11 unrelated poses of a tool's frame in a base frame.
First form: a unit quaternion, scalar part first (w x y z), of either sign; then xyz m.
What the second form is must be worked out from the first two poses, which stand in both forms.
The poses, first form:
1: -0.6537, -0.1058, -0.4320, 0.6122, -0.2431, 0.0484, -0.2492
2: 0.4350, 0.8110, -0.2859, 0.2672, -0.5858, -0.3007, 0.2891
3: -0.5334, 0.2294, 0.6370, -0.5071, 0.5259, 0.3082, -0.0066
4: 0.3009, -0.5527, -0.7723, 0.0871, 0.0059, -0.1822, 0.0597
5: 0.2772, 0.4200, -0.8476, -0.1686, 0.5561, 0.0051, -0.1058
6: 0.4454, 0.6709, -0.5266, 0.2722, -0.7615, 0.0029, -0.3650
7: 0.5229, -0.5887, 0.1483, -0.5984, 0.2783, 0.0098, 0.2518
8: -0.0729, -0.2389, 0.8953, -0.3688, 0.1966, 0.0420, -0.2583
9: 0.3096, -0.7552, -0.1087, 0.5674, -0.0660, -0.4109, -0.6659
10: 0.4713, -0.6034, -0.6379, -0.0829, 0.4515, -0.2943, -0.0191
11: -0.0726, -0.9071, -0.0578, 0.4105, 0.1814, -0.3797, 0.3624
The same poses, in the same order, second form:
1: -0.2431, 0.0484, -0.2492, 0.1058, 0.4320, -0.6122, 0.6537
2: -0.5858, -0.3007, 0.2891, 0.8110, -0.2859, 0.2672, 0.4350
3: 0.5259, 0.3082, -0.0066, -0.2294, -0.6370, 0.5071, 0.5334
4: 0.0059, -0.1822, 0.0597, -0.5527, -0.7723, 0.0871, 0.3009
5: 0.5561, 0.0051, -0.1058, 0.4200, -0.8476, -0.1686, 0.2772
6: -0.7615, 0.0029, -0.3650, 0.6709, -0.5266, 0.2722, 0.4454
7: 0.2783, 0.0098, 0.2518, -0.5887, 0.1483, -0.5984, 0.5229
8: 0.1966, 0.0420, -0.2583, 0.2389, -0.8953, 0.3688, 0.0729
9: -0.0660, -0.4109, -0.6659, -0.7552, -0.1087, 0.5674, 0.3096
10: 0.4515, -0.2943, -0.0191, -0.6034, -0.6379, -0.0829, 0.4713
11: 0.1814, -0.3797, 0.3624, 0.9071, 0.0578, -0.4105, 0.0726
